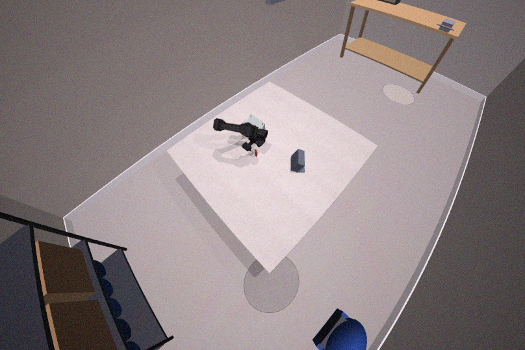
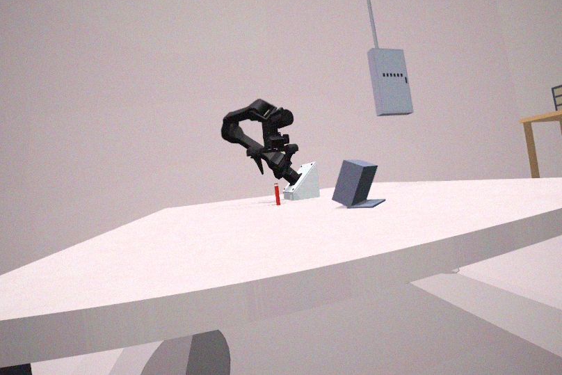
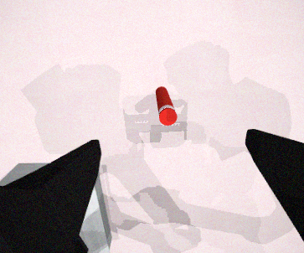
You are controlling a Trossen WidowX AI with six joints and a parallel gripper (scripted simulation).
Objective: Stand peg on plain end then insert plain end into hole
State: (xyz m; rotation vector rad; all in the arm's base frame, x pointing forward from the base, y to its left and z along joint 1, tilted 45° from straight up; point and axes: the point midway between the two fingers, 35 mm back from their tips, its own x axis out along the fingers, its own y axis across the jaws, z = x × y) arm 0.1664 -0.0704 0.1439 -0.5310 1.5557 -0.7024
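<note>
My gripper tip is now 6 cm above the red peg. Also, from my gripper tip: sloped panel (31 cm ahead, 12 cm to the left, 5 cm below).
</note>
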